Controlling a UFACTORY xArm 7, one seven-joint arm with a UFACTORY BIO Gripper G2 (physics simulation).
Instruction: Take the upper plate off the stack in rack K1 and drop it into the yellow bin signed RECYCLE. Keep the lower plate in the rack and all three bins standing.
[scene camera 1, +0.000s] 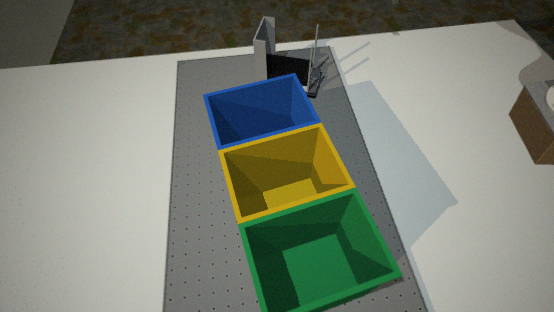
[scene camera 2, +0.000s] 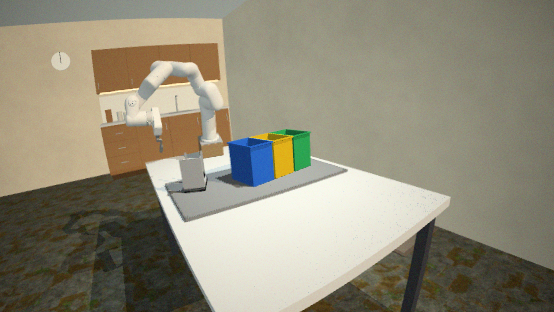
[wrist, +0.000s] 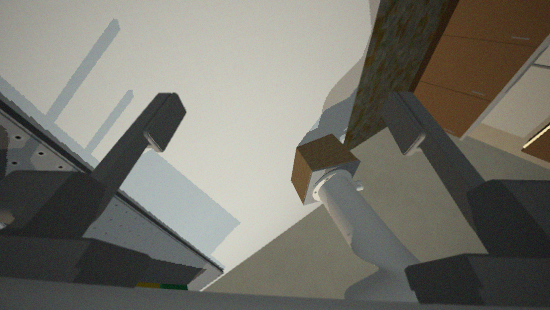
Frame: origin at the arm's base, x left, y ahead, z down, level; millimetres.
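Seen in the pictures: end effector, tool point: (scene camera 2: 159, 138) (wrist: 279, 121); arm's base, origin of the base link: (scene camera 2: 209, 138) (wrist: 330, 184).
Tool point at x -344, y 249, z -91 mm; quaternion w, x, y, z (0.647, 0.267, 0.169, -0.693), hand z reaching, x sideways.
Offsets run from my tool point to a thing's top centre. "spot": to the spot under its first point. Level surfaces: height alone.
Rack K1 {dx +127, dy +336, dz +49 mm} (scene camera 1: 260, 59) (scene camera 2: 189, 174) has upright pale grey walls and stands at the far end of the grey board, beside the blue bin. A black flat surface {spot: dx +128, dy +342, dz +157 mm} (scene camera 1: 287, 69) shows between its walls; I cannot tell whether it is a plate. Two separate plates cannot be made out. The yellow bin {dx +509, dy +376, dz +19 mm} (scene camera 1: 290, 195) (scene camera 2: 284, 157) stands upright between the blue and green bins; its sign is not readable. My gripper (scene camera 2: 161, 148) (wrist: 287, 117) is open and empty, with fingers wide apart in the wrist view. In scene camera 2 it hangs above and left of the rack.
The blue bin {dx +384, dy +411, dz +19 mm} (scene camera 1: 260, 107) (scene camera 2: 251, 162) stands nearest the rack, and the green bin {dx +635, dy +342, dz +19 mm} (scene camera 1: 320, 265) (scene camera 2: 302, 151) is at the other end of the row. All stand on the perforated grey board {dz +199 mm} (scene camera 1: 192, 200) (scene camera 2: 200, 207). The arm's brown base block (scene camera 2: 212, 148) (wrist: 327, 152) stands on the table.
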